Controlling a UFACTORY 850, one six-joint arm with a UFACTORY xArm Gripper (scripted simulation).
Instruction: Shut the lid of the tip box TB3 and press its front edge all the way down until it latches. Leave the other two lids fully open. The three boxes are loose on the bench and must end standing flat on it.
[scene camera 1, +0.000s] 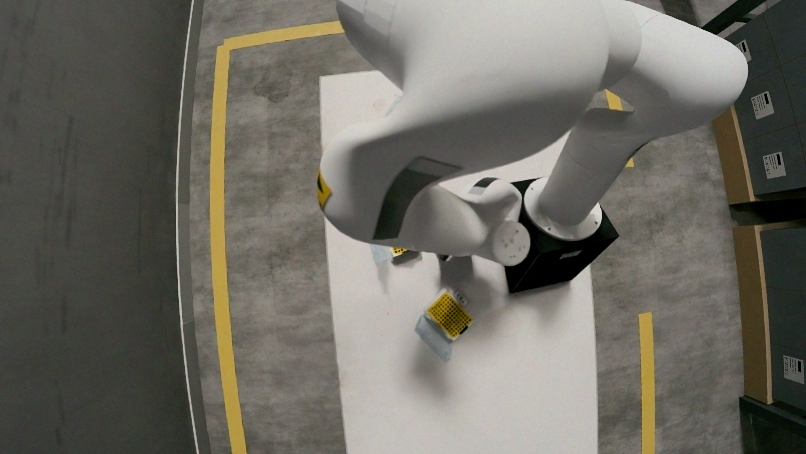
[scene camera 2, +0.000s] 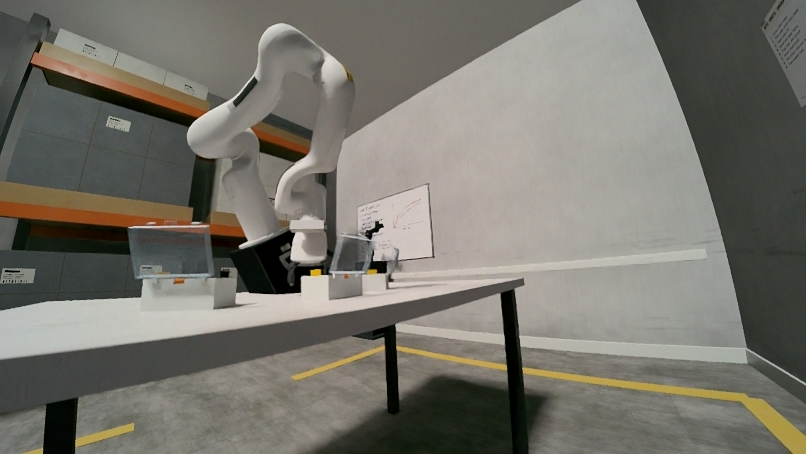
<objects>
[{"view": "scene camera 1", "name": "tip box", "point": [441, 340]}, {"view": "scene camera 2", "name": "gripper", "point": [308, 284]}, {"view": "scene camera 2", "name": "tip box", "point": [202, 293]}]
</objects>
